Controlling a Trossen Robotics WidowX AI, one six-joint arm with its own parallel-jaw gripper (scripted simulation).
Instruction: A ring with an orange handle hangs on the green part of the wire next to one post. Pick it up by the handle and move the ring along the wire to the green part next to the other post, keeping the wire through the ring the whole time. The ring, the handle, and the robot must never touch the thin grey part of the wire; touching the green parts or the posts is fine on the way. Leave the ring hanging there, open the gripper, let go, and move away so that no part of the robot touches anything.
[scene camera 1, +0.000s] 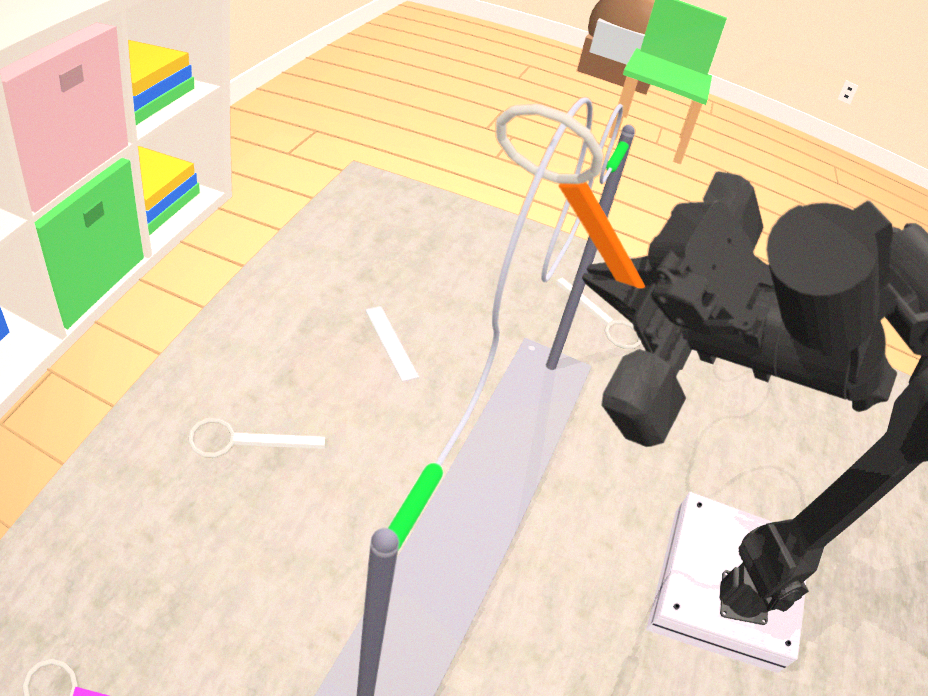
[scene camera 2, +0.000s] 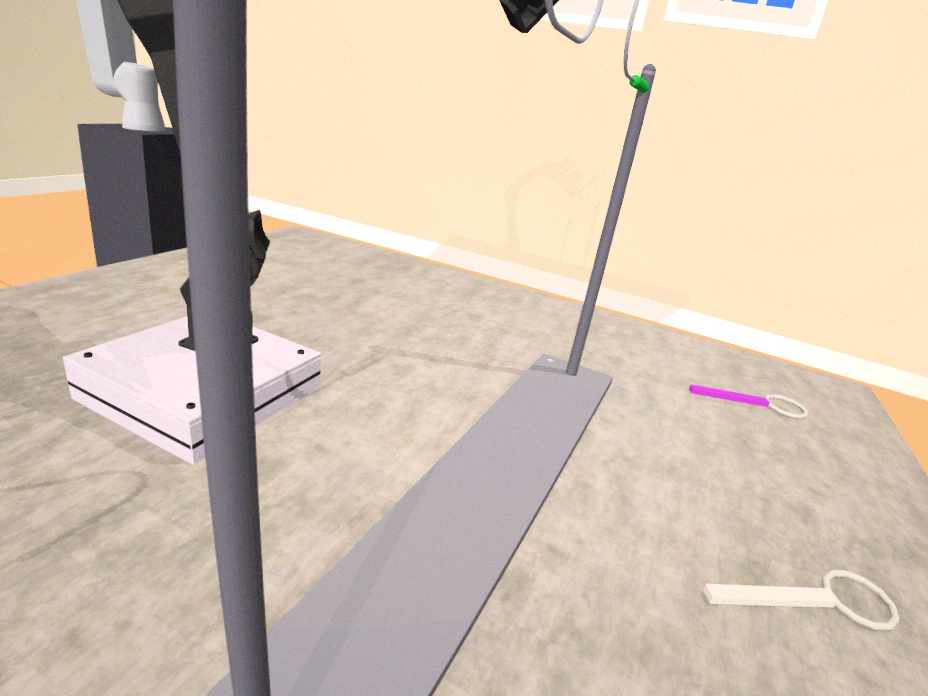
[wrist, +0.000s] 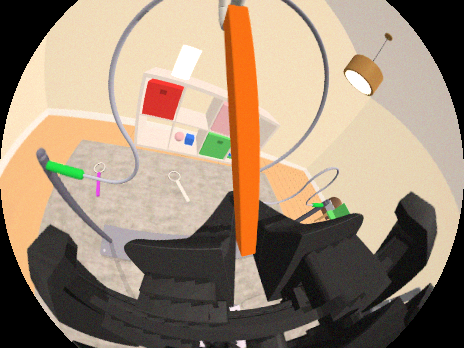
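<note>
From the wrist view I get my gripper. I can see that gripper elsewhere as well, along with a white strip and a magenta-handled ring.
</note>
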